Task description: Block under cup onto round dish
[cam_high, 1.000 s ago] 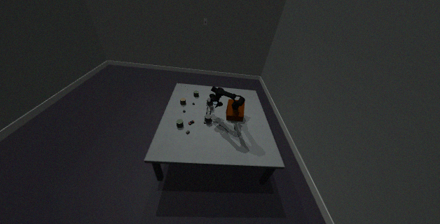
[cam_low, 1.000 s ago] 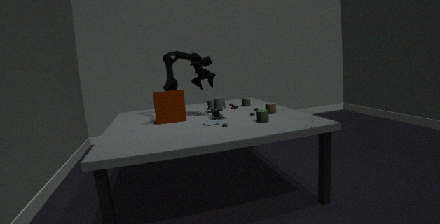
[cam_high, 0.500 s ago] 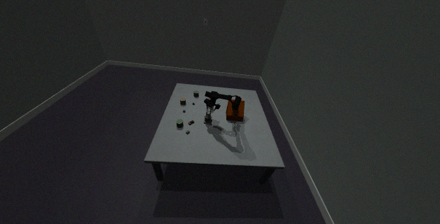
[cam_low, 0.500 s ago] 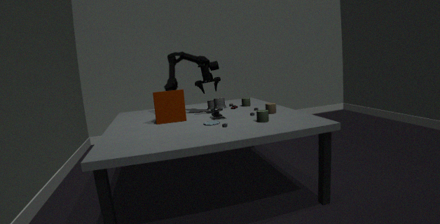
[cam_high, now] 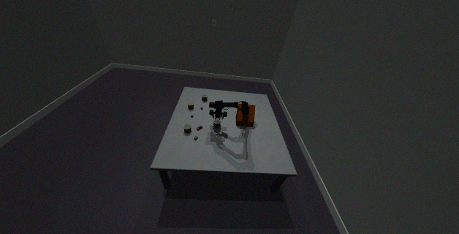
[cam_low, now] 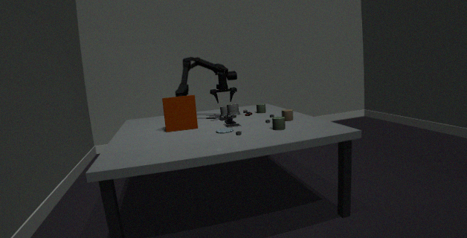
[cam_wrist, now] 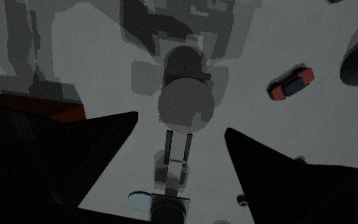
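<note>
Now: the grey cup 1 cm ahead of my gripper tip, 2 cm to the left of it and 6 cm below it. Also, from my gripper tip: dark grey block: 8 cm below; then small balance: 2 cm behind, 13 cm to the right, 8 cm below; then red toy car: 20 cm ahead, 2 cm to the left, 11 cm below.
</note>
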